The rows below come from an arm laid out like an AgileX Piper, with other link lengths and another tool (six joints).
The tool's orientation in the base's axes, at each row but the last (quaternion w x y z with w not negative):
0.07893 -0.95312 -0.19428 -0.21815
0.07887 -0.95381 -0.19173 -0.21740
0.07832 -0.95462 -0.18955 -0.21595
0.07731 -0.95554 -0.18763 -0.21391
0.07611 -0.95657 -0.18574 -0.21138
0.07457 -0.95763 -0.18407 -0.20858
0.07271 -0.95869 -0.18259 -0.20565
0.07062 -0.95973 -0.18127 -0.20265
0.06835 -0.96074 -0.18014 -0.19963
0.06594 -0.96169 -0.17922 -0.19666
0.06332 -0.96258 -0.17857 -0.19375
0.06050 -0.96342 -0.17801 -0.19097
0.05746 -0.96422 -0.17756 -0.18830
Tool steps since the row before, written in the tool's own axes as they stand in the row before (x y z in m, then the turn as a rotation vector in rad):
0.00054 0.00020 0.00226 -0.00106 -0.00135 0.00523
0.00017 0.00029 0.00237 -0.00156 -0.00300 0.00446
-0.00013 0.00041 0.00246 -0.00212 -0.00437 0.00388
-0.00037 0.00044 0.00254 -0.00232 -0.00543 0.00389
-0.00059 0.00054 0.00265 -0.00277 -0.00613 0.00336
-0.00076 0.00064 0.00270 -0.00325 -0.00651 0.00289
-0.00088 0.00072 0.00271 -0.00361 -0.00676 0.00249
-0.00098 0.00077 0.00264 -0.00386 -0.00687 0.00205
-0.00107 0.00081 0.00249 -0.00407 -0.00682 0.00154
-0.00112 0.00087 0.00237 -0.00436 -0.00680 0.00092
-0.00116 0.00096 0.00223 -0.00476 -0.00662 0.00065
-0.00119 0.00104 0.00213 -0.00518 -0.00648 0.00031
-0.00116 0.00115 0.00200 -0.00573 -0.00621 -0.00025
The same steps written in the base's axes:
0.00140 0.00053 -0.00179 0.00059 0.00211 -0.00505
0.00117 0.00035 -0.00206 -0.00078 0.00327 -0.00448
0.00099 0.00015 -0.00229 -0.00201 0.00420 -0.00411
0.00083 0.00005 -0.00247 -0.00259 0.00511 -0.00414
0.00071 -0.00009 -0.00267 -0.00344 0.00549 -0.00381
0.00061 -0.00024 -0.00280 -0.00417 0.00559 -0.00356
0.00052 -0.00036 -0.00287 -0.00472 0.00562 -0.00334
0.00041 -0.00047 -0.00285 -0.00513 0.00555 -0.00303
0.00028 -0.00058 -0.00275 -0.00548 0.00533 -0.00266
0.00020 -0.00070 -0.00267 -0.00594 0.00510 -0.00221
0.00014 -0.00084 -0.00255 -0.00631 0.00475 -0.00213
0.00009 -0.00095 -0.00247 -0.00674 0.00442 -0.00199
0.00010 -0.00109 -0.00234 -0.00731 0.00389 -0.00169

